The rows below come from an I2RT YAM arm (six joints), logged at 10 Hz.
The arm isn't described. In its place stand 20 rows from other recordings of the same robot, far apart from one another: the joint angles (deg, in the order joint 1, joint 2, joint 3, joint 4, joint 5, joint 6), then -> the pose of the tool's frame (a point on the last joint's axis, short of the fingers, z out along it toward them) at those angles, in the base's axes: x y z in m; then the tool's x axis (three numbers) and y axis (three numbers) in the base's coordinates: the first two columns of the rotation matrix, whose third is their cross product.
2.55 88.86 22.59 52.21 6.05 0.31 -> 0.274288, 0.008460, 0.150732, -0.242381, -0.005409, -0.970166, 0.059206, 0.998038, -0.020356
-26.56 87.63 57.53 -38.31 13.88 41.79 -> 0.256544, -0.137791, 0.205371, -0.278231, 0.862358, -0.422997, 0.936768, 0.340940, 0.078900
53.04 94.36 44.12 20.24 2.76 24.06 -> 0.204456, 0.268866, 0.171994, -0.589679, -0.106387, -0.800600, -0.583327, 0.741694, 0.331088
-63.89 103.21 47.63 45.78 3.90 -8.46 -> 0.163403, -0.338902, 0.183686, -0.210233, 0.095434, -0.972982, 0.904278, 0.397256, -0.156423
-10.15 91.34 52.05 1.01 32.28 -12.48 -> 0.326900, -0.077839, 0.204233, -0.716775, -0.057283, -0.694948, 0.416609, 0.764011, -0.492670
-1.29 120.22 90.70 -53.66 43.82 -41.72 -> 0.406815, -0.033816, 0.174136, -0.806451, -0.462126, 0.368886, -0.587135, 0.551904, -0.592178
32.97 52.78 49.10 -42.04 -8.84 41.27 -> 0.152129, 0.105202, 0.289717, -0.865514, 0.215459, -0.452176, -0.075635, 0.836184, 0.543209
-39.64 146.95 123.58 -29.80 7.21 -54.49 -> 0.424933, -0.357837, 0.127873, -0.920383, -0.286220, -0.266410, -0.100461, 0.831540, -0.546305
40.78 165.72 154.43 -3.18 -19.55 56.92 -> 0.470771, 0.421804, 0.162620, -0.824589, 0.331498, -0.458434, -0.311321, 0.410714, 0.856967
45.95 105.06 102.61 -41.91 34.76 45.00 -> 0.299483, 0.280391, 0.345720, -0.560859, 0.255742, -0.787422, 0.126617, 0.966402, 0.223686
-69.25 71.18 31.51 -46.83 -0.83 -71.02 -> 0.060149, -0.157306, 0.143781, -0.998919, -0.032202, -0.033528, -0.030396, 0.998130, -0.053027
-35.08 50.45 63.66 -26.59 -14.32 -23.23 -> 0.154206, -0.097537, 0.406357, -0.315992, -0.245080, -0.916561, 0.256074, 0.908177, -0.331121
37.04 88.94 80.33 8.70 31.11 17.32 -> 0.307070, 0.208687, 0.400265, -0.029560, 0.297018, -0.954414, -0.099003, 0.949266, 0.298483
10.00 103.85 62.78 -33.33 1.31 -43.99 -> 0.331818, 0.057682, 0.148547, -0.566063, -0.804875, -0.178184, -0.779330, 0.592952, -0.202616
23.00 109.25 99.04 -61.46 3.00 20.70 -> 0.362713, 0.151939, 0.274370, -0.949959, -0.019759, -0.311748, -0.041967, 0.997022, 0.064691
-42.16 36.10 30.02 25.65 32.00 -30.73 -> 0.102114, -0.117911, 0.337661, -0.266563, -0.343232, -0.900631, 0.934316, 0.137403, -0.328897
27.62 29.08 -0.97 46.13 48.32 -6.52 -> 0.123297, 0.034505, 0.198117, 0.206631, 0.022897, -0.978151, 0.353332, 0.930515, 0.096422
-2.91 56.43 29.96 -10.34 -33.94 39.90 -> 0.203719, 0.009547, 0.215942, -0.718412, 0.569367, -0.399630, 0.073661, 0.633535, 0.770200
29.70 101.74 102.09 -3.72 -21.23 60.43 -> 0.363078, 0.221937, 0.427173, -0.699981, 0.534076, -0.474119, -0.338452, 0.336514, 0.878754
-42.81 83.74 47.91 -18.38 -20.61 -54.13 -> 0.219601, -0.186342, 0.194099, -0.741750, -0.346796, -0.574054, -0.198005, 0.931017, -0.306596
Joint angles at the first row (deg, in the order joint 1, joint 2, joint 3, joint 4, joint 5, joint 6):
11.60 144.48 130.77 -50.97 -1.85 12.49
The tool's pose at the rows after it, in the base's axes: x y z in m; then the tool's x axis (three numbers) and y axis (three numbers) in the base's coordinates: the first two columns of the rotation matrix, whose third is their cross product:
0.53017, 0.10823, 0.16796, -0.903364, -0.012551, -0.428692, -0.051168, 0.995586, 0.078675
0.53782, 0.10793, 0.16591, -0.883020, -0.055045, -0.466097, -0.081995, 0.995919, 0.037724
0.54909, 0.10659, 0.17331, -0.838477, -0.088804, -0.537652, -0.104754, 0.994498, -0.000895
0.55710, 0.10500, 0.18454, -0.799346, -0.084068, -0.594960, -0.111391, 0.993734, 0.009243
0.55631, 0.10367, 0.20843, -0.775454, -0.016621, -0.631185, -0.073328, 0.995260, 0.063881
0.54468, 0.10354, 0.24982, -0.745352, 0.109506, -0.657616, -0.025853, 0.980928, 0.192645
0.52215, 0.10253, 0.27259, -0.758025, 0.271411, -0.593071, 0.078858, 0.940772, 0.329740
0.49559, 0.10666, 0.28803, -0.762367, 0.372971, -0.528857, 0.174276, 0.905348, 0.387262
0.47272, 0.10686, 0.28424, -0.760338, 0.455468, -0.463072, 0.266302, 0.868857, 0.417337
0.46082, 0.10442, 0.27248, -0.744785, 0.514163, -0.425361, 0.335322, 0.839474, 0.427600
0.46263, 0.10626, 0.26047, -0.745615, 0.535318, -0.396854, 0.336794, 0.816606, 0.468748
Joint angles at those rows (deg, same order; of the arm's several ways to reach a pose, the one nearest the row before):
11.51 146.94 135.25 -52.47 -0.35 9.67
11.43 148.62 137.54 -51.07 1.23 6.95
11.16 150.28 141.40 -48.70 2.81 4.32
10.81 151.35 145.01 -47.20 2.20 3.87
10.63 150.04 147.21 -47.81 1.23 7.28
10.63 144.61 145.38 -47.55 -2.00 14.20
10.81 136.97 136.88 -47.37 -4.48 24.21
11.86 129.85 128.63 -47.99 -4.05 31.53
12.48 123.86 118.61 -46.32 -3.52 37.60
12.57 120.77 111.47 -43.69 -2.64 41.65
12.57 120.93 108.81 -40.26 -4.91 43.41

